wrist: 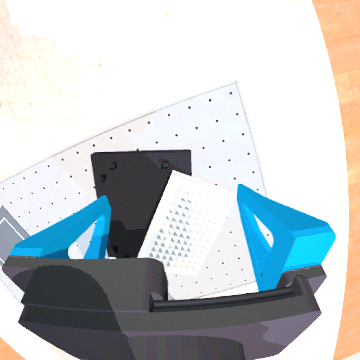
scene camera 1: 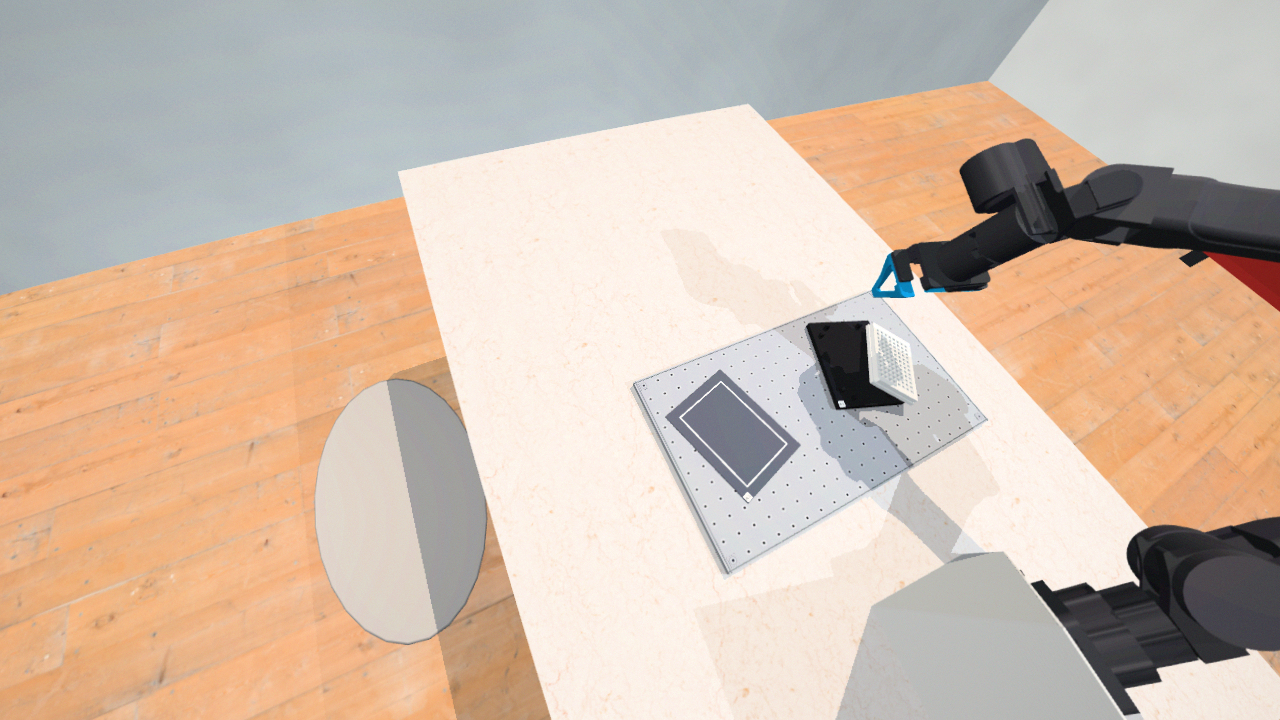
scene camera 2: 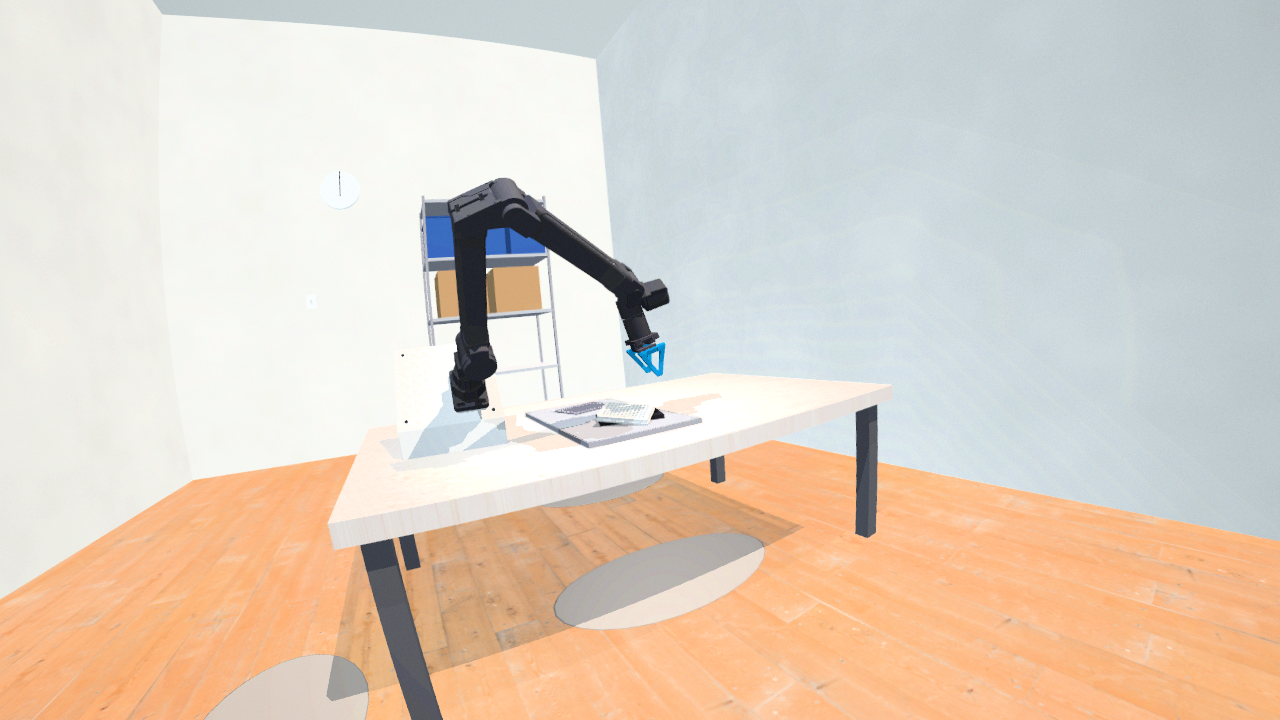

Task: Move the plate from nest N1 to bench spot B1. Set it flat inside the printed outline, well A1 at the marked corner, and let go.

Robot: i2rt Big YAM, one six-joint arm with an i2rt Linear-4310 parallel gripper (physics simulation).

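Seen in the pictures: gripper, fingertip midpoint: (wrist: 171, 196) (scene camera 1: 898, 291) (scene camera 2: 654, 373); arm's base, link origin: (scene camera 1: 1067, 641) (scene camera 2: 468, 390).
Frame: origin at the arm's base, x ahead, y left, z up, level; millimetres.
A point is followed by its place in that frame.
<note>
The white well plate (scene camera 1: 892, 362) @(x 361, y -120, z -92 mm) (scene camera 2: 626, 411) @(x 363, y -126, z -92 mm) (wrist: 187, 225) @(x 372, y -127, z -89 mm) is tilted and turned askew, lying partly on the black nest (scene camera 1: 836, 362) @(x 398, y -40, z -109 mm) (wrist: 125, 185) @(x 434, y -66, z -109 mm) and overhanging one long side. Its well A1 cannot be made out. My gripper (scene camera 1: 917, 291) @(x 445, y -134, z -9 mm) (scene camera 2: 655, 372) @(x 445, y -134, z -9 mm) (wrist: 171, 196) @(x 445, y -134, z -9 mm) is open and empty, well above the plate. In the wrist view, the plate shows between and beyond the fingers, its lower end near the gripper body. The dark spot B1 (scene camera 1: 733, 434) @(x 348, y 184, z -119 mm) (scene camera 2: 580, 407) @(x 343, y 195, z -119 mm) has a white printed outline and a small white corner mark (scene camera 1: 747, 497) @(x 259, y 208, z -119 mm); part of the spot shows at the wrist view's left edge.
The nest and B1 are on a perforated board (scene camera 1: 769, 528) @(x 211, y 198, z -121 mm) (wrist: 215, 125) @(x 472, y -189, z -121 mm) on the table (scene camera 1: 572, 295) @(x 683, y 338, z -134 mm) (scene camera 2: 805, 391) @(x 966, y -138, z -134 mm). A grey panel (scene camera 1: 957, 626) @(x 63, y 111, z 5 mm) stands near the arm's base. A shelf unit (scene camera 2: 519, 313) stands behind the arm.
</note>
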